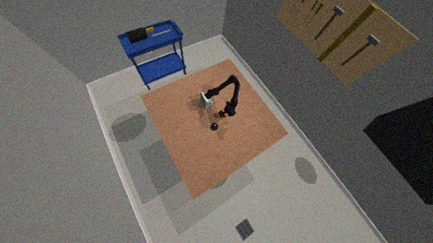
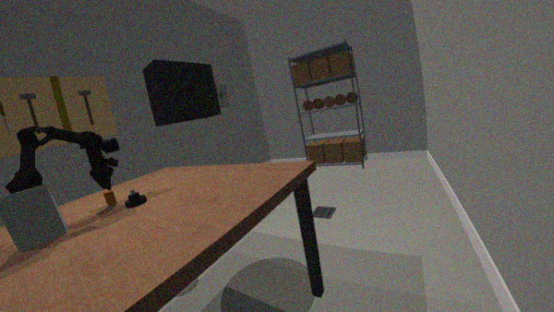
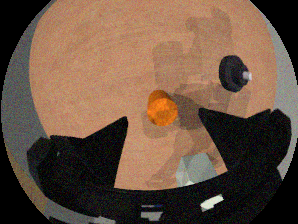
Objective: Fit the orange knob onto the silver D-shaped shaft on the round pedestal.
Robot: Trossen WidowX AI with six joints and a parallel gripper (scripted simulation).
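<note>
My gripper tip is 30 mm above the orange knob. Round my gripper tip: dark round pedestal (180 mm to the right, 50 mm ahead, 40 mm below).
</note>
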